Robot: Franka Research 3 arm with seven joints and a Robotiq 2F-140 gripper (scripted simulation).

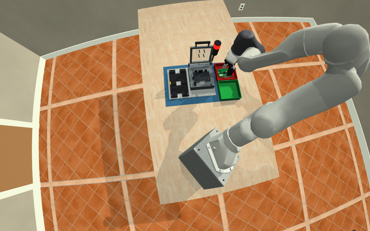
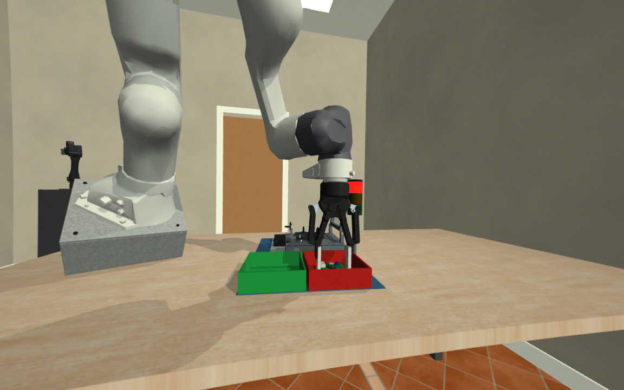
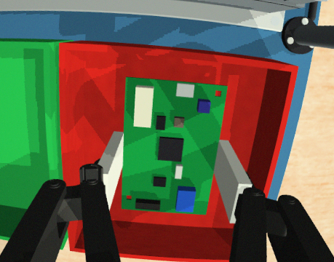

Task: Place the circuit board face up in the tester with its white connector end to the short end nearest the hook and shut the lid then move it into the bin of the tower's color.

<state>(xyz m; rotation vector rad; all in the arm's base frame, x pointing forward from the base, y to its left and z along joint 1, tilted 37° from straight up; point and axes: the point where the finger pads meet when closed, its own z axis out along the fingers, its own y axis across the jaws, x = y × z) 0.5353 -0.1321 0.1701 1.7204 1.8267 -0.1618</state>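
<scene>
My hand is 3 cm above the red bin. From my hand the other things lie so: green bin (15 cm behind, 1 cm to the left, 3 cm below); tester plate (3 cm behind, 21 cm to the left, 3 cm above); green circuit board (2 cm below).
</scene>
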